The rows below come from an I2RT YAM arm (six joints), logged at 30 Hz.
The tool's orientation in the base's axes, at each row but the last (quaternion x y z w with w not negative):
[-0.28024, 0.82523, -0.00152, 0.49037]
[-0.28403, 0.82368, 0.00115, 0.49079]
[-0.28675, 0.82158, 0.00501, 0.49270]
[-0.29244, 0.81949, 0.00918, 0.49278]
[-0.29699, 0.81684, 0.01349, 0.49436]
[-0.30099, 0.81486, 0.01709, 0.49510]
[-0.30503, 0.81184, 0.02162, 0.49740]
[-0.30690, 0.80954, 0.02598, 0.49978]
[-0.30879, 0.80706, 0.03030, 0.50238]
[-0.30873, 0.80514, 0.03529, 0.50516]
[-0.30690, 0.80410, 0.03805, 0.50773]
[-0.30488, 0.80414, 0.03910, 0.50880]
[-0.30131, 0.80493, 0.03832, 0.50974]
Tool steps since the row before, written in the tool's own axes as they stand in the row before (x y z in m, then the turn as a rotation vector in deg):
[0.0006, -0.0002, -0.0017, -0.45, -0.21, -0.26]
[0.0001, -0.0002, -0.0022, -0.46, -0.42, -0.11]
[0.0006, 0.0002, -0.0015, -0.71, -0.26, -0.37]
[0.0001, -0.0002, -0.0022, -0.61, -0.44, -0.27]
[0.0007, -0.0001, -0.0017, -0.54, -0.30, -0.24]
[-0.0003, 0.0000, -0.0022, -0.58, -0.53, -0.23]
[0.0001, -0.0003, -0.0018, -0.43, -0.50, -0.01]
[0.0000, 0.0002, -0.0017, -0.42, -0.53, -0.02]
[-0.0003, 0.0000, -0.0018, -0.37, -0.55, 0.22]
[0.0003, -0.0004, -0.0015, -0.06, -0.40, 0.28]
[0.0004, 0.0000, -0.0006, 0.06, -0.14, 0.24]
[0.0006, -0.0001, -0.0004, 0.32, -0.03, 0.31]
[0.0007, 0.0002, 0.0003, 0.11, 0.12, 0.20]
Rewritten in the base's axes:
[-0.0015, -0.0009, 0.0005, 0.05, -0.04, 0.56]
[-0.0017, -0.0008, 0.0011, 0.27, -0.17, 0.55]
[-0.0015, -0.0005, 0.0002, 0.07, 0.01, 0.84]
[-0.0017, -0.0009, 0.0011, 0.21, -0.16, 0.75]
[-0.0015, -0.0009, 0.0003, 0.14, -0.07, 0.64]
[-0.0017, -0.0006, 0.0014, 0.28, -0.23, 0.73]
[-0.0013, -0.0009, 0.0009, 0.39, -0.21, 0.49]
[-0.0015, -0.0004, 0.0008, 0.39, -0.24, 0.50]
[-0.0013, -0.0005, 0.0011, 0.58, -0.19, 0.34]
[-0.0011, -0.0010, 0.0006, 0.45, -0.19, 0.02]
[-0.0006, -0.0004, 0.0000, 0.25, -0.05, -0.13]
[-0.0004, -0.0005, -0.0003, 0.17, -0.05, -0.41]
[-0.0001, 0.0000, -0.0008, 0.06, 0.12, -0.22]

